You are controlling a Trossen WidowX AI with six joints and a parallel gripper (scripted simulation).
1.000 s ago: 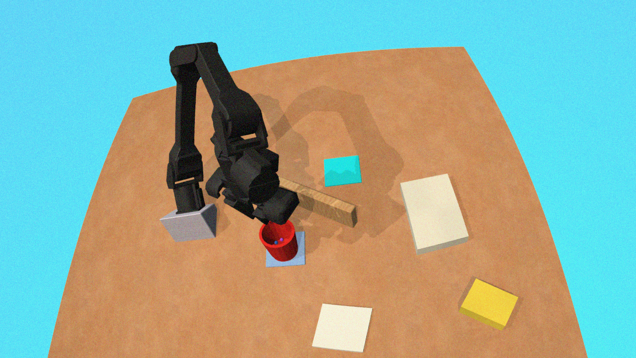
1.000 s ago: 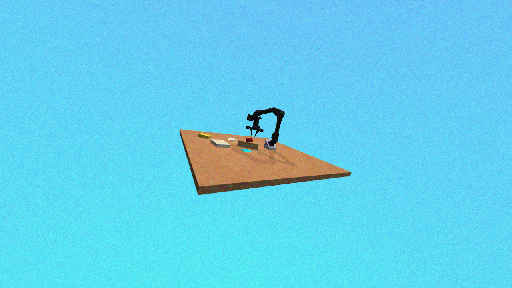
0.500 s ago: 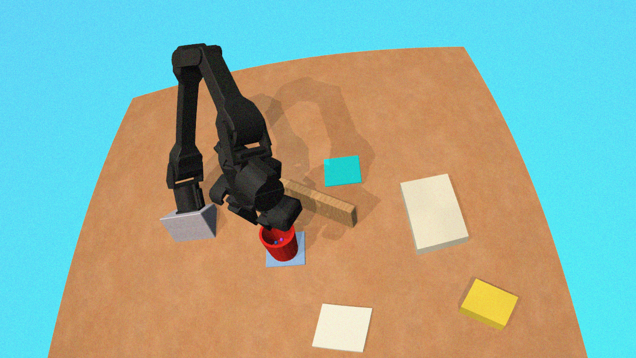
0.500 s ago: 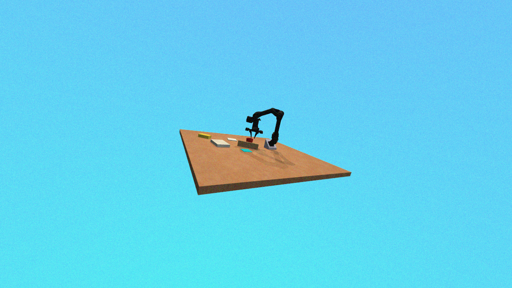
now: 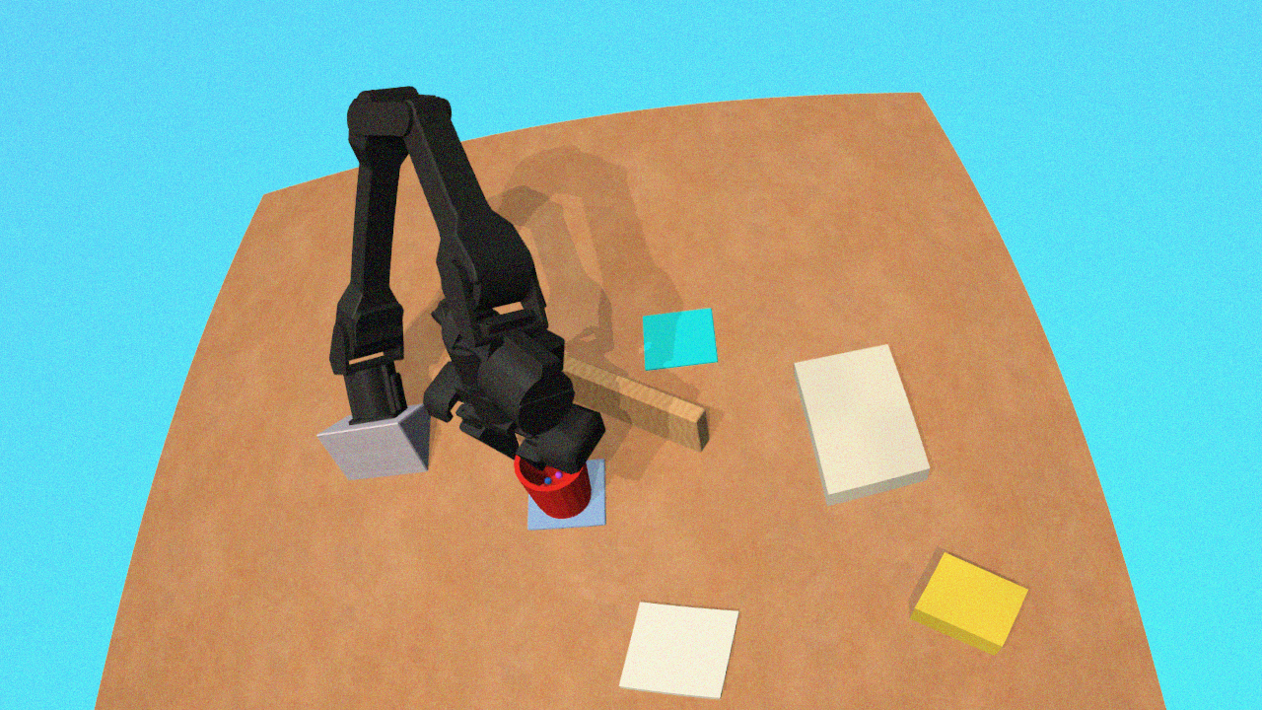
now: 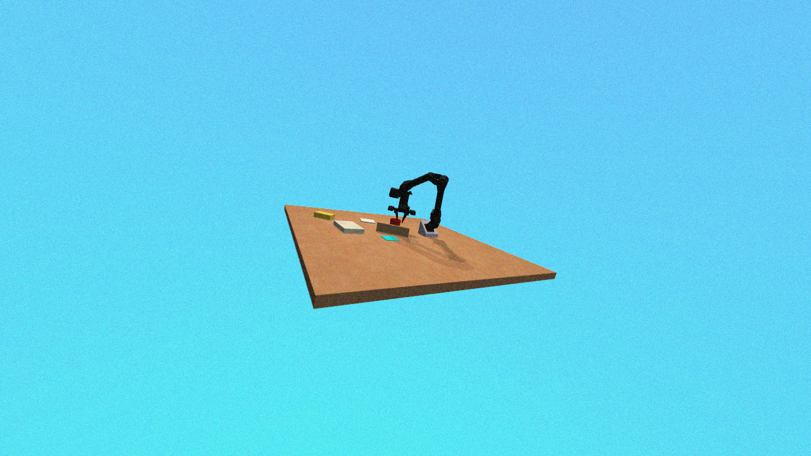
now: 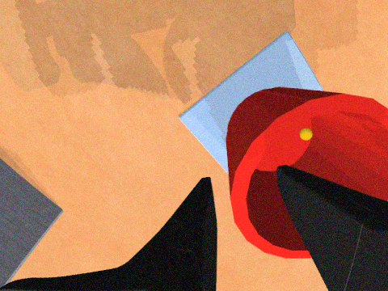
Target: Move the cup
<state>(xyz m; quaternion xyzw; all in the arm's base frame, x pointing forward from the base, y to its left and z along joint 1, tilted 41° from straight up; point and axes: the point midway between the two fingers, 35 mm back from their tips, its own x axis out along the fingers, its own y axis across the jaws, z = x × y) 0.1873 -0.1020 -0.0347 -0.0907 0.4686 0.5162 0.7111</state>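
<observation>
My gripper tip is 20 mm to the left of the red cup, 20 mm short of it and 20 mm above it. From my gripper tip the other things lie so: blue pad 60 mm below, 30 mm ahead, 10 mm to the right; cyan pad 180 mm to the left, 180 mm ahead, 60 mm below; wooden bar 100 mm ahead, 80 mm to the left, 40 mm below.
</observation>
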